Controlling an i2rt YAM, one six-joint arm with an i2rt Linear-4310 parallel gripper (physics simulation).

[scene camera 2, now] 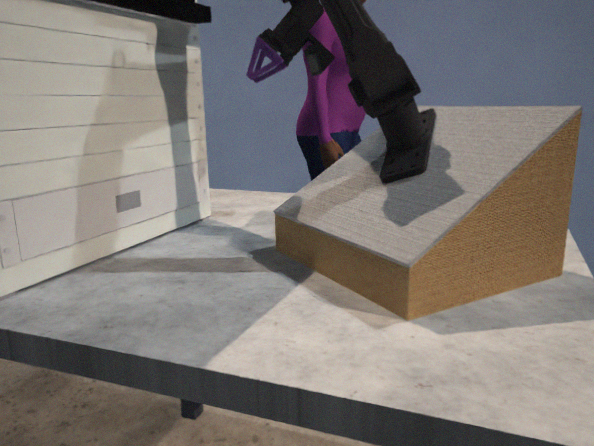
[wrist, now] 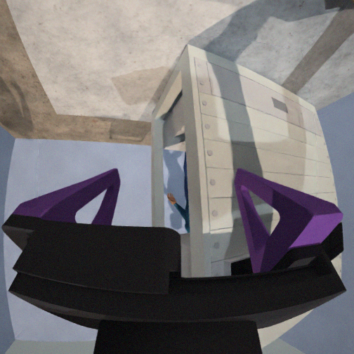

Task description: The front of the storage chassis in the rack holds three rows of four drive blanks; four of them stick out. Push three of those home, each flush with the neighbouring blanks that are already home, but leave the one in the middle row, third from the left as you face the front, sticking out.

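Places are measured from the arm's base along level axes (x ahead, y left, z up), in metres.
Pixels of known places: gripper, fingertip midpoint: [scene camera 2: 251, 79]; arm's base, origin of the base link: [scene camera 2: 410, 145].
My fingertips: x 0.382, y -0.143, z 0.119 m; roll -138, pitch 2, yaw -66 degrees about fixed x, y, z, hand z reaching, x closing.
Ahead of a thing's pixels: the offset from my fingertips to its top centre. "spot": to the spot under its first point. Level surfaces: height alone.
The pale rack {spot: dz -0.059, dx +0.057, dy +0.466 m} [scene camera 2: 45, 115] [wrist: 197, 175] stands at the left in the scene view and right of centre in the wrist view, its face covered by flat horizontal panels. A black part {spot: dz +0.110, dx +0.019, dy +0.193 m} [scene camera 2: 182, 11] juts out at its top edge in the scene view; I cannot tell whether it belongs to the storage chassis. The rows of drive blanks do not show in either view. My gripper [scene camera 2: 255, 75] [wrist: 177, 174] is open and empty, its purple fingers wide apart. It hangs in the air to the right of the rack in the scene view, clear of it.
The arm's base [scene camera 2: 406, 150] is mounted on a grey-topped wedge [scene camera 2: 345, 220] with brown sides. The wedge stands on the stone-like table {dz -0.299 m} [scene camera 2: 300, 350], right of the rack. A person in a magenta top [scene camera 2: 312, 112] stands behind the table. A grey rectangle {spot: dz -0.210, dx +0.063, dy +0.323 m} [scene camera 2: 128, 201] [wrist: 279, 104] marks a lower rack panel.
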